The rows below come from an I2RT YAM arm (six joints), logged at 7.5 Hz.
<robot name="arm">
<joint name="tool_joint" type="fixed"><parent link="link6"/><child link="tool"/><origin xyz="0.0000 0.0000 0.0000" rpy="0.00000 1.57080 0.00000"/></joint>
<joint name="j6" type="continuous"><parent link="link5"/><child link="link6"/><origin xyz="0.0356 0.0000 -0.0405" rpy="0.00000 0.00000 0.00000"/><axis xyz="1 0 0"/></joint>
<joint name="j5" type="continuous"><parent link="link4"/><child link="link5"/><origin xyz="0.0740 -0.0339 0.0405" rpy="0.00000 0.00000 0.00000"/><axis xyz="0 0 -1"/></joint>
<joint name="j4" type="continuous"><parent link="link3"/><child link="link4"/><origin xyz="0.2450 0.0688 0.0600" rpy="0.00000 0.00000 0.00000"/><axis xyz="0 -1 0"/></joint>
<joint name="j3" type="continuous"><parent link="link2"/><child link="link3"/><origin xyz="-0.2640 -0.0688 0.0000" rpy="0.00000 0.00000 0.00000"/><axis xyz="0 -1 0"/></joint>
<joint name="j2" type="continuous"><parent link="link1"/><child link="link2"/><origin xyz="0.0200 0.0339 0.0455" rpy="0.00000 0.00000 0.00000"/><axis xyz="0 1 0"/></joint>
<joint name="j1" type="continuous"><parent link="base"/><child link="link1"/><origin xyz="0.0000 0.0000 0.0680" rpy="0.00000 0.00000 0.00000"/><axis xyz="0 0 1"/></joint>
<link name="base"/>
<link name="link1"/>
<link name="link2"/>
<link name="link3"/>
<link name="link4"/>
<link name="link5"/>
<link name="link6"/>
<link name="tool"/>
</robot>
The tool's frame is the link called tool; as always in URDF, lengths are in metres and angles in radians. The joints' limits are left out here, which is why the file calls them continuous.
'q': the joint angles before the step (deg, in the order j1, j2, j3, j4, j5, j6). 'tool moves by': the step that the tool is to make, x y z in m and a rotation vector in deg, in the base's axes. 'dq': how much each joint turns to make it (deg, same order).
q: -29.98, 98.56, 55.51, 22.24, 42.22, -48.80
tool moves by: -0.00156, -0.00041, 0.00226, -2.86, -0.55, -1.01
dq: -0.06, -0.06, -1.08, 4.58, 1.61, -2.42
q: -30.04, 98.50, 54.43, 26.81, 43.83, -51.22
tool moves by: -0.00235, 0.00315, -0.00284, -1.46, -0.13, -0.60
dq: 0.33, -0.11, -1.68, 3.28, 1.23, -1.25
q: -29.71, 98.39, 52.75, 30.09, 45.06, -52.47
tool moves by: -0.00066, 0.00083, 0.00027, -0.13, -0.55, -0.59
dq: 0.10, -0.15, -0.22, 0.26, 0.63, 0.48
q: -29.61, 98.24, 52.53, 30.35, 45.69, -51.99
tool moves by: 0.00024, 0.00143, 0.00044, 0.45, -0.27, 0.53
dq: 0.18, -0.27, 0.00, -0.67, -0.48, 0.59
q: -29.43, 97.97, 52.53, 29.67, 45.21, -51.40
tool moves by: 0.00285, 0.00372, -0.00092, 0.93, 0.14, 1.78
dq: 0.63, -0.04, 0.18, -1.18, -1.31, 0.55
